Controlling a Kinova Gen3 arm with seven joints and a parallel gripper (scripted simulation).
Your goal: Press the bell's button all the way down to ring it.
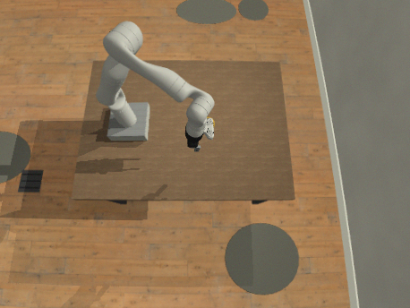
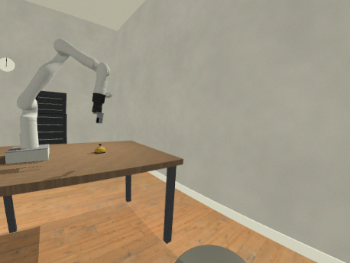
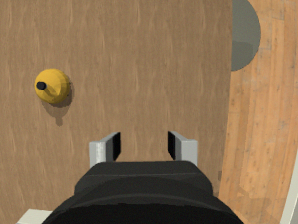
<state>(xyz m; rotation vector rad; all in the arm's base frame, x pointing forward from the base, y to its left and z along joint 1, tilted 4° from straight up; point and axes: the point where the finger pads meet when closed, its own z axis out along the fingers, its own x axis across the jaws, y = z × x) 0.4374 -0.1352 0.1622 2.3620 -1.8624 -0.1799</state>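
The yellow bell is 20 mm ahead of my hand, 220 mm to the left of it and 220 mm below it.
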